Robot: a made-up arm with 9 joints. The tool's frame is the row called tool. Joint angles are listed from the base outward.
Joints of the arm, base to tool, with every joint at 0 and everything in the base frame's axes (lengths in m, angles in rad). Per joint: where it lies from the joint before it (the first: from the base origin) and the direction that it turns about. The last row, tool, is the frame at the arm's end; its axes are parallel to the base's.
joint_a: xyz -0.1 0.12 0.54 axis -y
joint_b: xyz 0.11 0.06 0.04 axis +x
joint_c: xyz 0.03 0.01 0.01 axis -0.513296 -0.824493 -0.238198
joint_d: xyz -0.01 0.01 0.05 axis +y
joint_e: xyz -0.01 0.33 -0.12 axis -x
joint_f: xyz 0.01 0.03 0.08 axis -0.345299 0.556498 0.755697
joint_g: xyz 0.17 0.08 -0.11 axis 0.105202 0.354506 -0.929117
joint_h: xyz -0.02 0.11 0 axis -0.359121 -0.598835 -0.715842
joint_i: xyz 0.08 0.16 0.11 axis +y
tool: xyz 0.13 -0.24 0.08
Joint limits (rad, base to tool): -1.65..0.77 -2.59..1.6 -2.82..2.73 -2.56..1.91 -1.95..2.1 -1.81..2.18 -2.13..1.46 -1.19..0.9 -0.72..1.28
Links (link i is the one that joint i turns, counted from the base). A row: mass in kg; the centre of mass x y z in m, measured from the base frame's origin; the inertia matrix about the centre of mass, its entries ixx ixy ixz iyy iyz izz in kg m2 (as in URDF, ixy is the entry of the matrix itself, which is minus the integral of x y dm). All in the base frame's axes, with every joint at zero. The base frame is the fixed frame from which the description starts. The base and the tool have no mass.
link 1: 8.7; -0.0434 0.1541 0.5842; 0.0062 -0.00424 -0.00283 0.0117 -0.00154 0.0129
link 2: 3.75; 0.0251 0.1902 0.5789; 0.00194 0 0 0.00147 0 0.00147
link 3: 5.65; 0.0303 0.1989 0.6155; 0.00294 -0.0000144 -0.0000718 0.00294 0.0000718 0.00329
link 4: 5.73; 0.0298 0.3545 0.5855; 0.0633 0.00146 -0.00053 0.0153 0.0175 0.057
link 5: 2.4; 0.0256 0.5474 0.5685; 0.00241 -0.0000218 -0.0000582 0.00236 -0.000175 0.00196
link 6: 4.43; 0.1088 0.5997 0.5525; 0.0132 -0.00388 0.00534 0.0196 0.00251 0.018
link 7: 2.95; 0.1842 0.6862 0.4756; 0.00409 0.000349 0 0.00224 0 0.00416
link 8: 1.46; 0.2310 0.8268 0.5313; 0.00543 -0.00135 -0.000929 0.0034 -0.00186 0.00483
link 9: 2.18; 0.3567 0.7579 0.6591; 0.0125 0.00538 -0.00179 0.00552 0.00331 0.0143
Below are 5 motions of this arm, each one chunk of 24 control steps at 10 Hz.
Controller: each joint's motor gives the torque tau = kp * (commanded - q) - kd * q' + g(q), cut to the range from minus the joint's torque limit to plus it. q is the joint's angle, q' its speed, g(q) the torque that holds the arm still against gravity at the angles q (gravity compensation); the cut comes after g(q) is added. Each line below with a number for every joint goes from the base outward.
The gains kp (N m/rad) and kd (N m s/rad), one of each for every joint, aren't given. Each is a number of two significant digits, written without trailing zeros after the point. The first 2 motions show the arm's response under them.
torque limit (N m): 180 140 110 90 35 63 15 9.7 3.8
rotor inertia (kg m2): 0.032 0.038 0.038 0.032 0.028 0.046 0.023 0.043 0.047
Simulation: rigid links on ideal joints. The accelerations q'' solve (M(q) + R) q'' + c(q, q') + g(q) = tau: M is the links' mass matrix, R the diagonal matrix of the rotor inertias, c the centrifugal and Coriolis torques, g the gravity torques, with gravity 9.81 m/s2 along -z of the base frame. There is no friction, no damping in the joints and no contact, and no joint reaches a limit. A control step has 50 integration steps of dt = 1/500 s. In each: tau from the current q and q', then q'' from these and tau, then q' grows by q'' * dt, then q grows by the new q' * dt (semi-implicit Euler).
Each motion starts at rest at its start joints. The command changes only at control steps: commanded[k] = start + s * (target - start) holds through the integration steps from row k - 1 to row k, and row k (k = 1, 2, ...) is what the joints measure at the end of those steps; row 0 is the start. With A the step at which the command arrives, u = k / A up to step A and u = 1 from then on. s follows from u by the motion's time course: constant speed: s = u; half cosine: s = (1 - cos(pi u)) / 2; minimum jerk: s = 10 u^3 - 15 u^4 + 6 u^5; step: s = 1 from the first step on.
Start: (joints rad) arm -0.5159 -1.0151 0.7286 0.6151 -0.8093 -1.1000 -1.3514 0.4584 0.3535
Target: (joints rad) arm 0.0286 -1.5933 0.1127 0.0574 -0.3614 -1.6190 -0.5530 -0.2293 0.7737
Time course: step
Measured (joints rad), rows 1 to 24:
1: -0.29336 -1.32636 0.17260 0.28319 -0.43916 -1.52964 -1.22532 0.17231 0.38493
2: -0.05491 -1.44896 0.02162 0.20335 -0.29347 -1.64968 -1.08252 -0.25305 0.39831
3: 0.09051 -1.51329 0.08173 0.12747 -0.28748 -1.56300 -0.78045 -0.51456 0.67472
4: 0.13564 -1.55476 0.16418 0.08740 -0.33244 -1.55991 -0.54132 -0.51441 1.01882
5: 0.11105 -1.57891 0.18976 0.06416 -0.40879 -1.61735 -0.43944 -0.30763 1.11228
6: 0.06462 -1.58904 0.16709 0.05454 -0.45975 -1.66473 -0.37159 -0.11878 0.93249
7: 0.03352 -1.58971 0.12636 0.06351 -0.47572 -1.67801 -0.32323 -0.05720 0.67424
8: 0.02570 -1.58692 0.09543 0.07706 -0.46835 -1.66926 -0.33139 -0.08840 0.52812
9: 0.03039 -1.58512 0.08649 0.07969 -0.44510 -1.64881 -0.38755 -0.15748 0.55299
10: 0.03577 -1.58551 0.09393 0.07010 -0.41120 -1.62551 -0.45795 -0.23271 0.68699
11: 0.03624 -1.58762 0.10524 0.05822 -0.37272 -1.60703 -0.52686 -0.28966 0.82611
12: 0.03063 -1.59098 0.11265 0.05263 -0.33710 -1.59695 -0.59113 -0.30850 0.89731
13: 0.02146 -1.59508 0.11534 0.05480 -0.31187 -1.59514 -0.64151 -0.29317 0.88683
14: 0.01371 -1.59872 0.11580 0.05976 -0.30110 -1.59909 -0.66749 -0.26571 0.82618
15: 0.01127 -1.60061 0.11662 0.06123 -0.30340 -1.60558 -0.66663 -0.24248 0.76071
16: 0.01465 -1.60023 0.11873 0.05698 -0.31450 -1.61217 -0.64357 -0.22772 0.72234
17: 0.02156 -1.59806 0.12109 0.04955 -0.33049 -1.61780 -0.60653 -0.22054 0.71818
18: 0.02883 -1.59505 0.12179 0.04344 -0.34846 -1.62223 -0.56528 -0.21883 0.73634
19: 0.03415 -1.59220 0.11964 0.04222 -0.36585 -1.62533 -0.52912 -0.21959 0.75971
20: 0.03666 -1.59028 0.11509 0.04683 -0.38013 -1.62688 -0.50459 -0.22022 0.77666
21: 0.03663 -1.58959 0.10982 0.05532 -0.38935 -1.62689 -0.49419 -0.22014 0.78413
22: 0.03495 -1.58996 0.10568 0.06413 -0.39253 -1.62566 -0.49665 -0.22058 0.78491
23: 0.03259 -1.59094 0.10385 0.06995 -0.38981 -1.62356 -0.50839 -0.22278 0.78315
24: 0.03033 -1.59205 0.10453 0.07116 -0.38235 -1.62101 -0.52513 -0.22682 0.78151
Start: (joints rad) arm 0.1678 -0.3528 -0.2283 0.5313 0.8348 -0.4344 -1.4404 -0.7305 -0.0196
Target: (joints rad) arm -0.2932 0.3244 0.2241 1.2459 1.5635 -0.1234 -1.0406 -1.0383 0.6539
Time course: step
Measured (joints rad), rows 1 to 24:
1: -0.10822 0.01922 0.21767 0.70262 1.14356 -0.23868 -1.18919 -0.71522 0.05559
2: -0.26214 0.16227 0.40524 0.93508 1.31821 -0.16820 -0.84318 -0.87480 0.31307
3: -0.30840 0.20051 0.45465 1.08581 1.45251 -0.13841 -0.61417 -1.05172 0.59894
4: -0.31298 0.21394 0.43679 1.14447 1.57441 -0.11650 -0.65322 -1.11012 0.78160
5: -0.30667 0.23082 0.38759 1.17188 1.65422 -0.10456 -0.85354 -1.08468 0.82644
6: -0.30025 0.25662 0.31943 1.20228 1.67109 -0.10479 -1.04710 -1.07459 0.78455
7: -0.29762 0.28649 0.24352 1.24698 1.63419 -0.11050 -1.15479 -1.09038 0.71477
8: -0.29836 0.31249 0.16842 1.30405 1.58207 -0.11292 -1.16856 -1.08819 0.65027
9: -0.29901 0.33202 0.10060 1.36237 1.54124 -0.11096 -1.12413 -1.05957 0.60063
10: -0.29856 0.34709 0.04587 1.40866 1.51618 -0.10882 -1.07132 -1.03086 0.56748
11: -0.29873 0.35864 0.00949 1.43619 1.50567 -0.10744 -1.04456 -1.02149 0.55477
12: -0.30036 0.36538 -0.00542 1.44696 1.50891 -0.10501 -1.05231 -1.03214 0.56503
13: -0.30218 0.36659 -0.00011 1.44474 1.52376 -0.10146 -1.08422 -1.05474 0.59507
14: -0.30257 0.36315 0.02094 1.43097 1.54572 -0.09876 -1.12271 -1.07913 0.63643
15: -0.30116 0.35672 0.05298 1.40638 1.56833 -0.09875 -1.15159 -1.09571 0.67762
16: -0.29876 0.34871 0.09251 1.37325 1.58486 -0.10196 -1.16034 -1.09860 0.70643
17: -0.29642 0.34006 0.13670 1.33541 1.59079 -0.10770 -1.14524 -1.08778 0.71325
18: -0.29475 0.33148 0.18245 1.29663 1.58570 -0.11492 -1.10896 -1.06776 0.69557
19: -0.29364 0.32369 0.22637 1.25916 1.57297 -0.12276 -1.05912 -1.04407 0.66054
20: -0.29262 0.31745 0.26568 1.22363 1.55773 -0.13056 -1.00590 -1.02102 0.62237
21: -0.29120 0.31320 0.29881 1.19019 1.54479 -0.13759 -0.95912 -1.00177 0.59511
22: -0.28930 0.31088 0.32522 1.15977 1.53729 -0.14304 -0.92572 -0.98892 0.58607
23: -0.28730 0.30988 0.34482 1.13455 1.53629 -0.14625 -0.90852 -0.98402 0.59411
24: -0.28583 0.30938 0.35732 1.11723 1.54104 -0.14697 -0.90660 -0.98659 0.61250
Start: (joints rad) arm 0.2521 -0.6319 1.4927 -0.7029 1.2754 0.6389 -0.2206 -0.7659 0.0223
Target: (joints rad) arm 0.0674 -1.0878 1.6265 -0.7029 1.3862 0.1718 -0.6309 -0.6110 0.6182
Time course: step
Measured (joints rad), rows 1 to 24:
1: 0.22515 -0.80720 1.63419 -0.54680 1.41964 0.25581 -0.51726 -0.80789 0.35054
2: 0.16310 -0.95043 1.74914 -0.54750 1.45374 0.18141 -0.67257 -0.68210 0.72383
3: 0.11287 -1.01727 1.71419 -0.64392 1.48148 0.18241 -0.66691 -0.59418 0.89821
4: 0.06583 -1.05524 1.66709 -0.73496 1.46522 0.16879 -0.62378 -0.59793 0.87326
5: 0.03123 -1.07738 1.63109 -0.80407 1.40741 0.15125 -0.58008 -0.61772 0.72445
6: 0.01176 -1.09178 1.60807 -0.84578 1.33883 0.13609 -0.54256 -0.59759 0.54942
7: 0.00367 -1.10387 1.59709 -0.86432 1.28471 0.12582 -0.51380 -0.54022 0.42584
8: 0.00215 -1.11388 1.59434 -0.86851 1.25667 0.12190 -0.49814 -0.48818 0.38325
9: 0.00482 -1.11909 1.59599 -0.86354 1.25433 0.12453 -0.49775 -0.47964 0.40857
10: 0.01178 -1.11788 1.60087 -0.84957 1.27211 0.13277 -0.50932 -0.51619 0.47175
11: 0.02416 -1.11117 1.60966 -0.82490 1.30329 0.14478 -0.52951 -0.56930 0.54441
12: 0.04223 -1.10164 1.62252 -0.78865 1.34058 0.15831 -0.55748 -0.61010 0.60596
13: 0.06401 -1.09201 1.63756 -0.74285 1.37712 0.17136 -0.59037 -0.63054 0.64547
14: 0.08571 -1.08397 1.65131 -0.69332 1.40790 0.18261 -0.62285 -0.64010 0.66280
15: 0.10320 -1.07817 1.66031 -0.64792 1.43050 0.19132 -0.65109 -0.64922 0.66637
16: 0.11344 -1.07478 1.66239 -0.61352 1.44451 0.19702 -0.67420 -0.65959 0.66691
17: 0.11528 -1.07372 1.65713 -0.59397 1.45017 0.19935 -0.69219 -0.66684 0.67040
18: 0.10943 -1.07470 1.64579 -0.58976 1.44747 0.19825 -0.70417 -0.66712 0.67498
19: 0.09808 -1.07723 1.63086 -0.59878 1.43656 0.19411 -0.70837 -0.65997 0.67401
20: 0.08408 -1.08073 1.61544 -0.61741 1.41866 0.18773 -0.70352 -0.64711 0.66188
21: 0.07015 -1.08465 1.60252 -0.64180 1.39652 0.18018 -0.68998 -0.63078 0.63828
22: 0.05834 -1.08854 1.59429 -0.66863 1.37406 0.17251 -0.66999 -0.61315 0.60862
23: 0.04975 -1.09201 1.59186 -0.69546 1.35535 0.16567 -0.64681 -0.59665 0.58122
24: 0.04475 -1.09469 1.59514 -0.72044 1.34346 0.16037 -0.62377 -0.58392 0.56339

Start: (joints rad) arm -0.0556 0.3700 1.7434 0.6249 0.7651 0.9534 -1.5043 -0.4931 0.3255
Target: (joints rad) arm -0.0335 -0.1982 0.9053 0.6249 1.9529 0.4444 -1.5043 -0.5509 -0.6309
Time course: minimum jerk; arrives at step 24
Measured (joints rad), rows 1 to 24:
1: -0.05552 0.36985 1.74314 0.62485 0.76546 0.95305 -1.50439 -0.49309 0.32512
2: -0.05495 0.36878 1.74127 0.62441 0.76810 0.95073 -1.50492 -0.49297 0.32220
3: -0.05349 0.36562 1.73584 0.62277 0.77601 0.94486 -1.50596 -0.49260 0.31317
4: -0.05103 0.35920 1.72515 0.61949 0.79206 0.93443 -1.50717 -0.49186 0.29471
5: -0.04780 0.34851 1.70804 0.61464 0.81831 0.91891 -1.50798 -0.49079 0.26502
6: -0.04425 0.33283 1.68367 0.60871 0.85596 0.89815 -1.50773 -0.48961 0.22397
7: -0.04089 0.31170 1.65149 0.60238 0.90536 0.87239 -1.50579 -0.48877 0.17272
8: -0.03817 0.28502 1.61127 0.59650 0.96618 0.84214 -1.50181 -0.48880 0.11318
9: -0.03641 0.25304 1.56309 0.59193 1.03742 0.80818 -1.49579 -0.49025 0.04755
10: -0.03579 0.21629 1.50746 0.58950 1.11754 0.77146 -1.48819 -0.49351 -0.02192
11: -0.03634 0.17558 1.44530 0.58991 1.20458 0.73301 -1.47985 -0.49879 -0.09306
12: -0.03794 0.13196 1.37795 0.59361 1.29631 0.69395 -1.47188 -0.50602 -0.16381
13: -0.04035 0.08664 1.30709 0.60075 1.39032 0.65537 -1.46545 -0.51496 -0.23227
14: -0.04322 0.04102 1.23467 0.61110 1.48410 0.61834 -1.46160 -0.52516 -0.29679
15: -0.04611 -0.00341 1.16280 0.62397 1.57508 0.58380 -1.46107 -0.53599 -0.35606
16: -0.04857 -0.04514 1.09372 0.63827 1.66068 0.55255 -1.46427 -0.54673 -0.40923
17: -0.05025 -0.08274 1.02972 0.65263 1.73843 0.52521 -1.47117 -0.55655 -0.45589
18: -0.05090 -0.11507 0.97309 0.66558 1.80608 0.50221 -1.48134 -0.56463 -0.49609
19: -0.05051 -0.14137 0.92590 0.67581 1.86188 0.48377 -1.49382 -0.57028 -0.53017
20: -0.04922 -0.16147 0.88983 0.68239 1.90472 0.46989 -1.50717 -0.57305 -0.55849
21: -0.04736 -0.17568 0.86584 0.68487 1.93440 0.46030 -1.51954 -0.57291 -0.58133
22: -0.04523 -0.18482 0.85390 0.68321 1.95178 0.45443 -1.52905 -0.57026 -0.59884
23: -0.04307 -0.19001 0.85281 0.67774 1.95883 0.45134 -1.53420 -0.56582 -0.61133
24: -0.04093 -0.19263 0.86012 0.66890 1.95869 0.44965 -1.53433 -0.56048 -0.61983

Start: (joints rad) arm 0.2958 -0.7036 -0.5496 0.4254 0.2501 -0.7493 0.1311 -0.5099 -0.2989
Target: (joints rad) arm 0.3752 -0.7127 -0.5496 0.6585 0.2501 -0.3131 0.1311 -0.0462 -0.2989
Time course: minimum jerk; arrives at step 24
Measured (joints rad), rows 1 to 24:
1: 0.29587 -0.70360 -0.54957 0.42540 0.25003 -0.74905 0.13118 -0.50968 -0.29890
2: 0.29634 -0.70357 -0.54937 0.42544 0.24964 -0.74742 0.13171 -0.50810 -0.29886
3: 0.29752 -0.70351 -0.54889 0.42581 0.24879 -0.74322 0.13296 -0.50340 -0.29880
4: 0.29955 -0.70344 -0.54810 0.42702 0.24753 -0.73558 0.13498 -0.49415 -0.29899
5: 0.30246 -0.70339 -0.54706 0.42970 0.24599 -0.72391 0.13758 -0.47972 -0.29983
6: 0.30618 -0.70342 -0.54587 0.43444 0.24436 -0.70792 0.14043 -0.46023 -0.30143
7: 0.31057 -0.70358 -0.54468 0.44174 0.24288 -0.68753 0.14311 -0.43619 -0.30340
8: 0.31546 -0.70392 -0.54361 0.45195 0.24180 -0.66293 0.14516 -0.40834 -0.30506
9: 0.32065 -0.70449 -0.54278 0.46523 0.24133 -0.63456 0.14624 -0.37751 -0.30581
10: 0.32595 -0.70532 -0.54229 0.48155 0.24164 -0.60303 0.14615 -0.34456 -0.30536
11: 0.33120 -0.70640 -0.54219 0.50062 0.24279 -0.56919 0.14488 -0.31030 -0.30379
12: 0.33629 -0.70768 -0.54252 0.52196 0.24475 -0.53400 0.14259 -0.27554 -0.30144
13: 0.34112 -0.70909 -0.54332 0.54482 0.24740 -0.49853 0.13956 -0.24102 -0.29874
14: 0.34567 -0.71050 -0.54463 0.56829 0.25052 -0.46385 0.13610 -0.20752 -0.29608
15: 0.34992 -0.71177 -0.54645 0.59134 0.25383 -0.43102 0.13248 -0.17582 -0.29376
16: 0.35389 -0.71277 -0.54878 0.61294 0.25700 -0.40101 0.12890 -0.14665 -0.29200
17: 0.35757 -0.71339 -0.55155 0.63214 0.25974 -0.37462 0.12547 -0.12066 -0.29094
18: 0.36094 -0.71358 -0.55462 0.64822 0.26178 -0.35248 0.12228 -0.09836 -0.29070
19: 0.36397 -0.71333 -0.55779 0.66070 0.26295 -0.33497 0.11940 -0.08011 -0.29131
20: 0.36660 -0.71273 -0.56077 0.66938 0.26320 -0.32220 0.11696 -0.06608 -0.29271
21: 0.36881 -0.71190 -0.56321 0.67435 0.26257 -0.31398 0.11513 -0.05622 -0.29470
22: 0.37058 -0.71099 -0.56476 0.67593 0.26118 -0.30980 0.11416 -0.05019 -0.29695
23: 0.37197 -0.71019 -0.56512 0.67466 0.25919 -0.30879 0.11432 -0.04731 -0.29905
24: 0.37314 -0.70965 -0.56404 0.67125 0.25671 -0.30972 0.11589 -0.04643 -0.30063

